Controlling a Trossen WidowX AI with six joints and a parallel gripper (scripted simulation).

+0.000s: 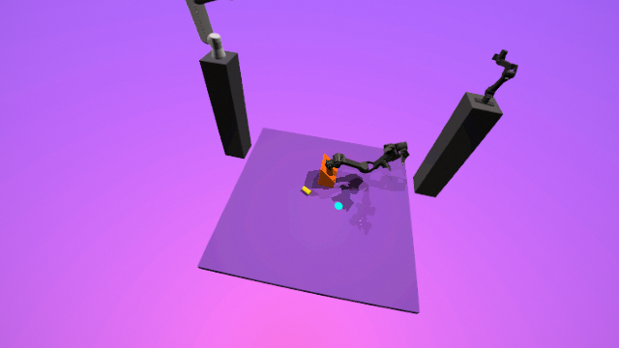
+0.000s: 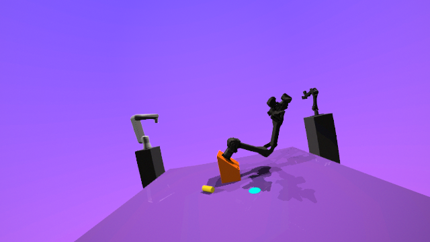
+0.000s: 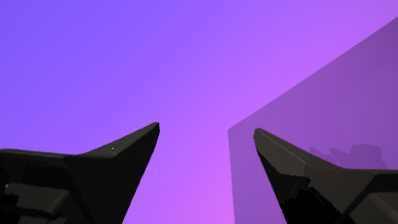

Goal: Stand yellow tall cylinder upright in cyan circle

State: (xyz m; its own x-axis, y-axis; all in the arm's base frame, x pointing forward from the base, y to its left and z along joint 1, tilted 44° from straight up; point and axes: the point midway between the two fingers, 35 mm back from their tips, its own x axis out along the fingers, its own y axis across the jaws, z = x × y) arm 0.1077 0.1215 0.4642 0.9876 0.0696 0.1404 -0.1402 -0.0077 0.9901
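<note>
Right now the yellow tall cylinder is 530 mm to the right of my gripper tip, 380 mm below it and 40 mm ahead of it. Also, from my gripper tip: cyan circle: 390 mm below, 280 mm to the right, 100 mm ahead.
</note>
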